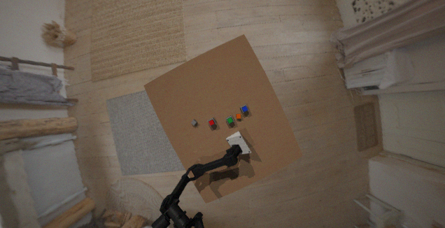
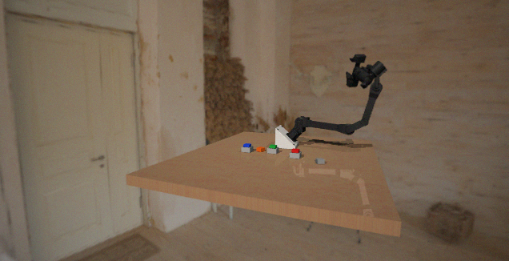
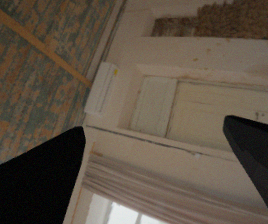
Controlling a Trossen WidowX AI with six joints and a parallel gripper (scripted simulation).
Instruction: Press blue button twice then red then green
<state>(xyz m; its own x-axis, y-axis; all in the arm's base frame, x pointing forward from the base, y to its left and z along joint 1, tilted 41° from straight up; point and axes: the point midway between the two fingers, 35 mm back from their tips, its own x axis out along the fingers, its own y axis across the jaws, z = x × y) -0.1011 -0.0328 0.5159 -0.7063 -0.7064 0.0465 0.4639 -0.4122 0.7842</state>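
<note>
The blue button is 480 mm to the right of my gripper tip, 440 mm below it and 380 mm ahead of it. Also, from my gripper tip: green button 440 mm below, 350 mm to the right, 350 mm ahead; red button 440 mm below, 400 mm ahead, 220 mm to the right; small grey block 460 mm below, 460 mm ahead, 100 mm to the right.
</note>
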